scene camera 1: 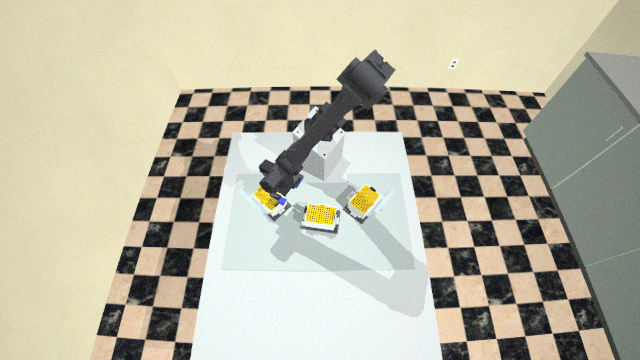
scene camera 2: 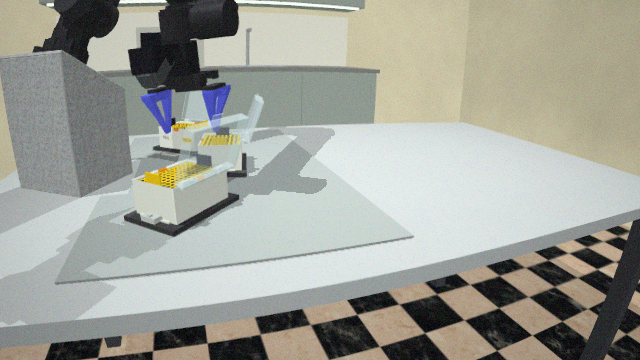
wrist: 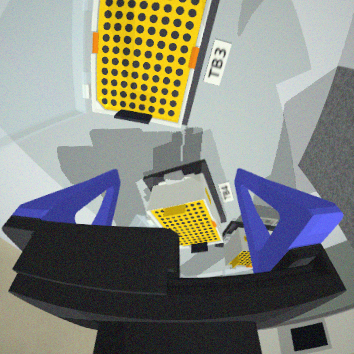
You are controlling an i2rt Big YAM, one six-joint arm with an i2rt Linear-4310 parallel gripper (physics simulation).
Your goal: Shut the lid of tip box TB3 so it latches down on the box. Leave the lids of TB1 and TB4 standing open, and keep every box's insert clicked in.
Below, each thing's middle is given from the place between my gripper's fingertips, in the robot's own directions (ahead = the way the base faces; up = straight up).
Labels:
Now: the table label [wrist: 220, 49] 70 mm behind my hand, 40 mm to the right of it and 100 mm below it.

